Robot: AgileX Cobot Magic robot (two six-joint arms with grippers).
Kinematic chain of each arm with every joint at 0, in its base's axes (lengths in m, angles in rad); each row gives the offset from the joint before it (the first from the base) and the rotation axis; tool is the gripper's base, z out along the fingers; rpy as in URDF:
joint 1: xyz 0 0 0.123 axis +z
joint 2: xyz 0 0 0 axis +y
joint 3: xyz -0.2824 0 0.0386 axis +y
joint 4: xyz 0.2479 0 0.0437 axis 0.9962 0 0.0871
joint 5: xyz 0 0 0 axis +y
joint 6: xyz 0.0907 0 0.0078 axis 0.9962 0 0.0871
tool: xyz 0 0 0 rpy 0 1.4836 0
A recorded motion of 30 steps. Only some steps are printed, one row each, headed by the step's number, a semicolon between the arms.
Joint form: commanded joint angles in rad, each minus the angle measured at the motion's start. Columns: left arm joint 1, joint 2, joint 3, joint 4, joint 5, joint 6; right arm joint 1, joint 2, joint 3, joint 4, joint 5, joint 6.
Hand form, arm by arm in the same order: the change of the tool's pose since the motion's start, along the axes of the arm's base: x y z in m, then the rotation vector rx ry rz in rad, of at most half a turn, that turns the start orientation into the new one. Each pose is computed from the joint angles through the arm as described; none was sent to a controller.
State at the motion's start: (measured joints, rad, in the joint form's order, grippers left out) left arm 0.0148 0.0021 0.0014 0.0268 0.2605 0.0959; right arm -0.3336 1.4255 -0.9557 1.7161 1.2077 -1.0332
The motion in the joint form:
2: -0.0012 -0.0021 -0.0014 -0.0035 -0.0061 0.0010; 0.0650 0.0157 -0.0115 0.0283 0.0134 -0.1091
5: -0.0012 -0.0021 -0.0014 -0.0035 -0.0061 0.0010; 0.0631 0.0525 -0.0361 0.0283 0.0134 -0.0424
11: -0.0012 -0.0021 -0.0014 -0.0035 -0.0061 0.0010; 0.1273 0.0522 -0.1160 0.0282 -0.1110 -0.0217
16: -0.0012 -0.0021 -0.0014 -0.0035 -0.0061 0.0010; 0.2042 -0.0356 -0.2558 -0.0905 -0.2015 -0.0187
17: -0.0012 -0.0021 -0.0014 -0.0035 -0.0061 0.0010; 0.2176 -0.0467 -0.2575 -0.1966 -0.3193 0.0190
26: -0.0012 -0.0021 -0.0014 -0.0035 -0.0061 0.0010; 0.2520 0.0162 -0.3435 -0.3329 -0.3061 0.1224
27: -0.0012 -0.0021 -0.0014 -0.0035 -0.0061 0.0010; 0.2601 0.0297 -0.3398 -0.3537 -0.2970 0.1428
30: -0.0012 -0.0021 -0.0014 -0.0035 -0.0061 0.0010; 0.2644 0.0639 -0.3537 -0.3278 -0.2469 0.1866
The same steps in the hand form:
2: -0.0001 -0.0002 0.0011 -0.0024 -0.0096 -0.0018; 0.0039 0.0175 0.0016 -0.0391 -0.0914 0.0658
5: -0.0001 -0.0002 0.0011 -0.0024 -0.0096 -0.0018; 0.0132 0.0144 -0.0021 0.0070 -0.0283 0.0643
11: -0.0001 -0.0002 0.0011 -0.0024 -0.0096 -0.0018; 0.0257 0.0262 0.0161 -0.0373 -0.0578 0.0147
16: -0.0001 -0.0002 0.0011 -0.0024 -0.0096 -0.0018; 0.0100 0.0488 0.0724 -0.2055 -0.2458 0.0284
17: -0.0001 -0.0002 0.0011 -0.0024 -0.0096 -0.0018; 0.0136 0.0460 0.0675 -0.3068 -0.2052 -0.0535
26: -0.0001 -0.0002 0.0011 -0.0024 -0.0096 -0.0018; 0.0286 0.0545 0.0655 -0.3683 -0.1488 0.0053
27: -0.0001 -0.0002 0.0011 -0.0024 -0.0096 -0.0018; 0.0311 0.0570 0.0586 -0.3720 -0.1166 0.0264
30: -0.0001 -0.0002 0.0011 -0.0024 -0.0096 -0.0018; 0.0369 0.0610 0.0537 -0.3088 -0.0652 0.0756

